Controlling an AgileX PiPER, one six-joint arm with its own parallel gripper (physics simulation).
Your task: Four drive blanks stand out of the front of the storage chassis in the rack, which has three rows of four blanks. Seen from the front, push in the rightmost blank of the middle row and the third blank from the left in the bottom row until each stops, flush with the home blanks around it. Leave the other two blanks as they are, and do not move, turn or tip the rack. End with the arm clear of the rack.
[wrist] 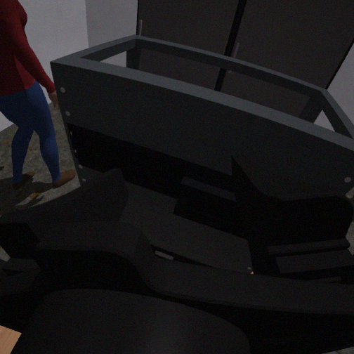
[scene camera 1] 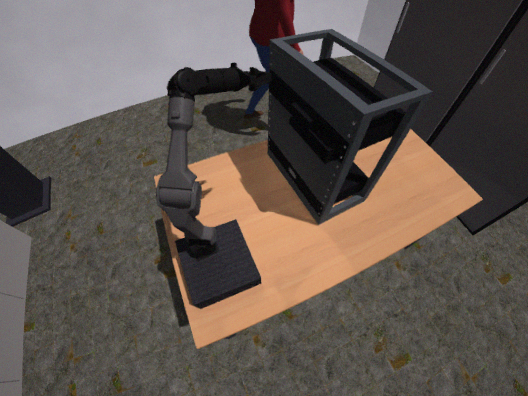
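Note:
The grey rack stands upright on the table. The storage chassis is a very dark band across its front. Dark protruding shapes stand out of that band. The separate blanks and their rows cannot be told apart, and part of the front is hidden behind the fingers in the wrist view. My gripper is open, its two fingers wide apart with no object seen between them. It is at the upper left of the rack's front in scene camera 1; contact cannot be told.
The wooden table carries the rack and the dark base block under the arm. A person in a red top stands behind the rack's left side. Tall dark cabinets stand behind the rack.

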